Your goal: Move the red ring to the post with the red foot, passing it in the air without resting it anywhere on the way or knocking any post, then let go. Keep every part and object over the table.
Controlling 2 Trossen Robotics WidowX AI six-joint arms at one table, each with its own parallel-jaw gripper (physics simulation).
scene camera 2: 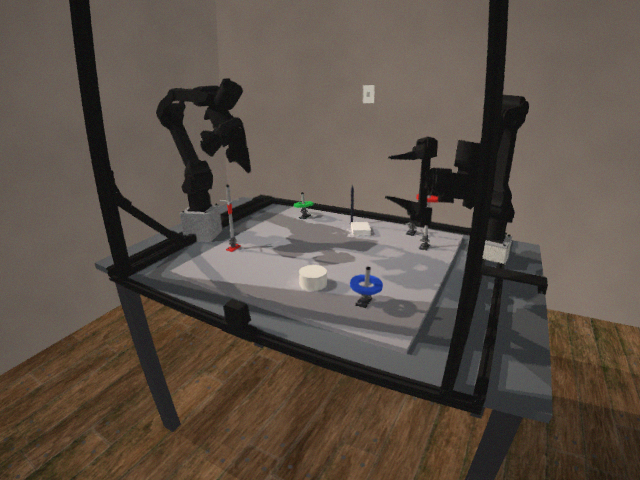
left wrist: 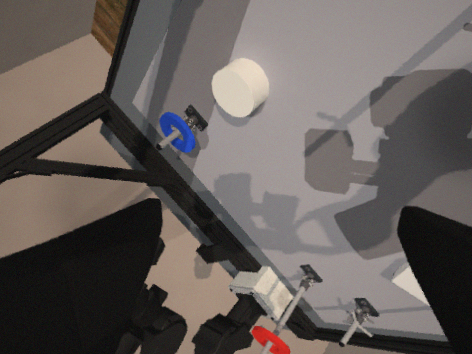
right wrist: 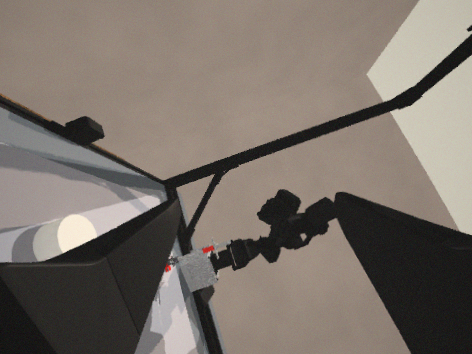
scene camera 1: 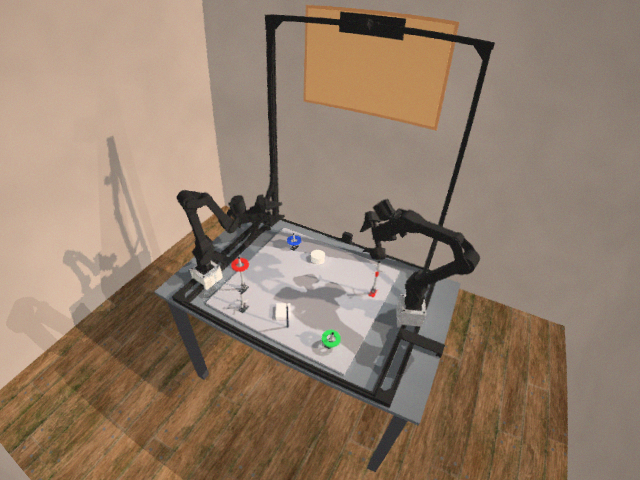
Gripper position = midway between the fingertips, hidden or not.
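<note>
Left gripper (scene camera 2: pixel 248 166), (left wrist: pixel 280 215), (right wrist: pixel 252 230), (scene camera 1: pixel 362 241). Right gripper (scene camera 2: pixel 387 177), (right wrist: pixel 256 203). Blue ring (left wrist: pixel 166 120); out of frame in the right wrist view.
</note>
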